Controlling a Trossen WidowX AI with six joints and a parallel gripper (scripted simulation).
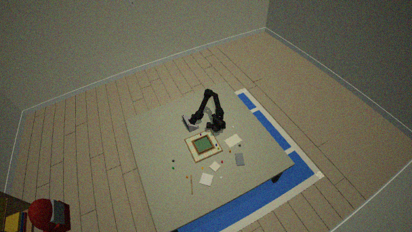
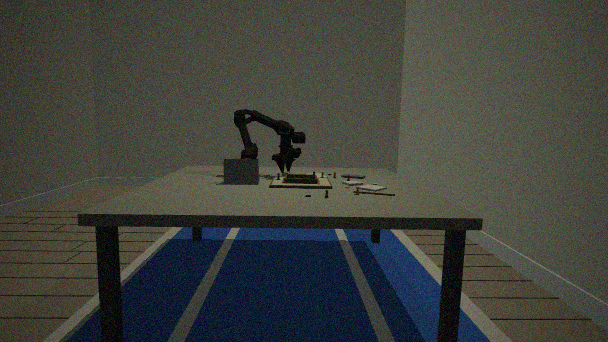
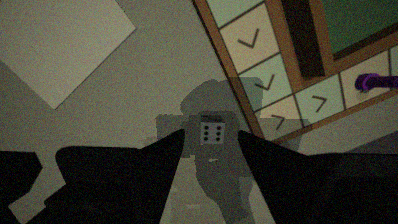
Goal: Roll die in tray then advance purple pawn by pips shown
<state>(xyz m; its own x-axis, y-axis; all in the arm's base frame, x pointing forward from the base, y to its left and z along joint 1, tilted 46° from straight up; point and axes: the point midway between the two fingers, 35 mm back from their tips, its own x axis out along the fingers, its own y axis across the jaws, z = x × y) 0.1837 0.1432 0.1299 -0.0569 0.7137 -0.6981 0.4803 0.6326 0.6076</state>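
Right now the grey die is 10 mm below my gripper tip. The rest, counted from my gripper tip: blue pawn: 150 mm ahead, 70 mm to the right; purple pawn: 30 mm behind, 160 mm to the right; green tray: 90 mm ahead, 180 mm to the right, 20 mm below.
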